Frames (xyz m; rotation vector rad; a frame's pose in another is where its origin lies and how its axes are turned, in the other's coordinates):
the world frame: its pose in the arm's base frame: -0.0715 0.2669 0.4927 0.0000 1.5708 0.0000
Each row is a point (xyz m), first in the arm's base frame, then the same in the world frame.
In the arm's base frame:
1: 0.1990 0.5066 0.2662
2: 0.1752 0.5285 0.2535
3: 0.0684 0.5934 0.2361
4: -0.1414 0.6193 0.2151
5: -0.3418 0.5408 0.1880
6: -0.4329 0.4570 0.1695
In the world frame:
1: 0.2265 0.2397 0.2705
2: 0.2392 0.2616 0.2467
3: 0.2566 0.3265 0.1399
4: 0.2776 0.3524 -0.0699
5: 0.3047 0.2739 -0.2703
6: 0.3232 0.1901 -0.3614

